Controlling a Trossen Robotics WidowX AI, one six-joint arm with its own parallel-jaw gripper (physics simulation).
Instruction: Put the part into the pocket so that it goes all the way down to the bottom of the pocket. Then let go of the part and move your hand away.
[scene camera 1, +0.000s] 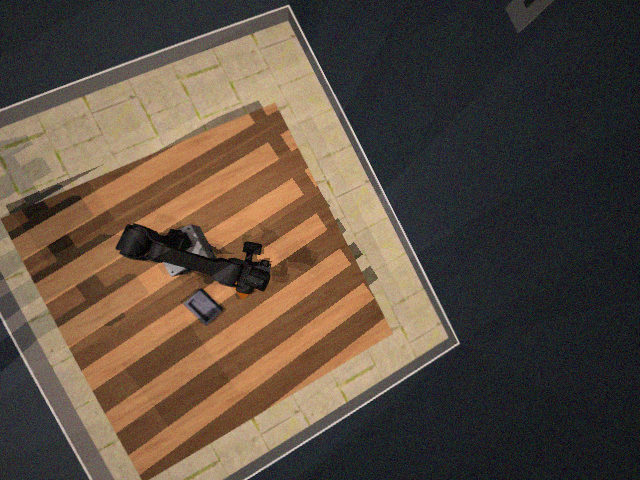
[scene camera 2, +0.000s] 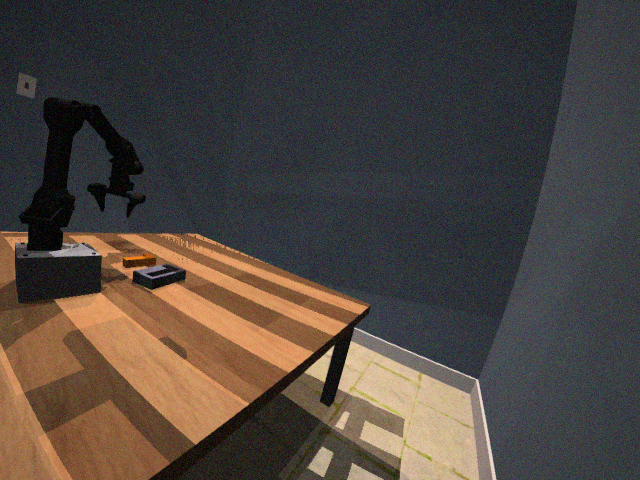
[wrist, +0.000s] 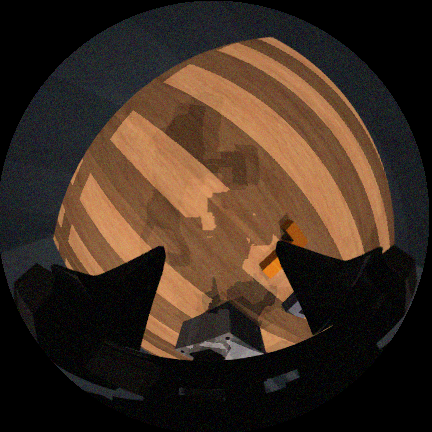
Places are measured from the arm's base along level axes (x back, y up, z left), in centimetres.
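Where they show: gripper, between the fingertips: (scene camera 2: 115, 214) (wrist: 221, 249); arm's base, origin of its link: (scene camera 1: 181, 242) (scene camera 2: 43, 247) (wrist: 207, 355).
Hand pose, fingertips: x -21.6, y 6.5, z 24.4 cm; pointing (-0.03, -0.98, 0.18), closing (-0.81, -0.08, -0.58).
Observation:
Things, the pixels of their top centre, and the offset from my fingertips. Level surfaces: height alone.
- orange part, centre of its top: (wrist: 282, 251) (scene camera 2: 138, 256) (scene camera 1: 240, 286) dx -5.9, dy -13.9, dz -12.3 cm
- dark grey block, centre of its top: (wrist: 313, 297) (scene camera 2: 161, 270) (scene camera 1: 202, 307) dx -7.3, dy -13.3, dz -30.9 cm
- striped wooden table, height of its surface: dy -16.9 cm
The orange part (scene camera 1: 241, 295) (scene camera 2: 139, 260) (wrist: 272, 267) lies on the table beside the pocket block. In scene camera 1 the hand hides most of it; in the wrist view the right finger covers its middle. The dark grey block (scene camera 1: 214, 316) (scene camera 2: 168, 282) (wrist: 295, 307) with the rectangular pocket lies on the table, its recess open upward and empty in the scene views. My gripper (scene camera 1: 250, 268) (scene camera 2: 115, 213) (wrist: 221, 249) is open and empty, pointing down high above the table. In the wrist view the part and a corner of the block show by the right finger.
The arm's grey base box (scene camera 1: 178, 268) (scene camera 2: 59, 276) (wrist: 205, 327) stands close to the part and the block. The striped wooden table (scene camera 1: 248, 356) (scene camera 2: 217, 330) (wrist: 300, 135) carries patchy shadows. In scene camera 2 its near edge runs diagonally toward the right corner.

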